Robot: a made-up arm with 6 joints. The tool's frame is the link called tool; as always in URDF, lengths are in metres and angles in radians.
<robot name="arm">
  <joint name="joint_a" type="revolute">
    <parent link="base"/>
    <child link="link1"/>
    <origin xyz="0 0 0.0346"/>
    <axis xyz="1 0 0"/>
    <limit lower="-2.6" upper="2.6"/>
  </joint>
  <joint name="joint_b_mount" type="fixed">
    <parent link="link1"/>
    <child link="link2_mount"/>
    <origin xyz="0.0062 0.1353 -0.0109"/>
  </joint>
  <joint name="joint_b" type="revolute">
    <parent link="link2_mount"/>
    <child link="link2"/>
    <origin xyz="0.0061 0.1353 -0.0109"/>
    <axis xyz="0 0 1"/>
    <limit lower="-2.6" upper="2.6"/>
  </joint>
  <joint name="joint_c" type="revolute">
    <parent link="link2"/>
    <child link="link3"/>
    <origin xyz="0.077 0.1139 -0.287"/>
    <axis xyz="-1 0 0"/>
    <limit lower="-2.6" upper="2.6"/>
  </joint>
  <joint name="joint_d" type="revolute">
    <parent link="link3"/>
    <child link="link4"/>
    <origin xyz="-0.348 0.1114 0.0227"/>
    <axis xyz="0 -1 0"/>
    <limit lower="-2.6" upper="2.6"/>
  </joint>
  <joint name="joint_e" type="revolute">
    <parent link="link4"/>
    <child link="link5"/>
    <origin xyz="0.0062 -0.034 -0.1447"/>
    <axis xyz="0 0 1"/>
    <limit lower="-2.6" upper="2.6"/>
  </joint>
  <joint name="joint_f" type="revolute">
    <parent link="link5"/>
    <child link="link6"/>
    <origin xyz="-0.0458 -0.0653 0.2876"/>
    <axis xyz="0 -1 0"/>
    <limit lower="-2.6" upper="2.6"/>
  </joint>
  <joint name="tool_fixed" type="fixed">
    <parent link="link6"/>
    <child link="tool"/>
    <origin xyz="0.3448 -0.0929 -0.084"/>
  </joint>
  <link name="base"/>
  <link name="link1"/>
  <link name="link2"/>
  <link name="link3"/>
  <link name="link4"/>
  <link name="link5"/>
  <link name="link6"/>
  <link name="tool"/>
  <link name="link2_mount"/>
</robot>
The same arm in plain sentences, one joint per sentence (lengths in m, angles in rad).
The arm has six revolute joints in a row. What follows holds with every joint at zero, and every direction is one of the base frame's. Joint 1 sits 0.0346 m along +z from the base frame's origin and turns about +x, from -2.6 to 2.6 rad. Joint 2 sits 0.0123 m along +x and 0.2706 m along +y and 0.0218 m along -z from joint 1 and turns about +z, from -2.6 to 2.6 rad. Joint 3 sits 0.077 m along +x and 0.1139 m along +y and 0.287 m along -z from joint 2 and turns about -x, from -2.6 to 2.6 rad. Joint 4 sits 0.348 m along -x and 0.1114 m along +y and 0.0227 m along +z from joint 3 and turns about -y, from -2.6 to 2.6 rad. Joint 5 sits 0.0062 m along +x and 0.034 m along -y and 0.1447 m along -z from joint 4 and turns about +z, from -2.6 to 2.6 rad. Joint 6 sits 0.0458 m along -x and 0.0653 m along -y and 0.2876 m along +z from joint 5 and turns about -y, from -2.6 to 2.6 rad. The tool frame, which is the frame that the pose is given for, sits 0.3448 m along +x and 0.0929 m along -y and 0.084 m along -z from joint 6; its axes are parallel to the base frame's.
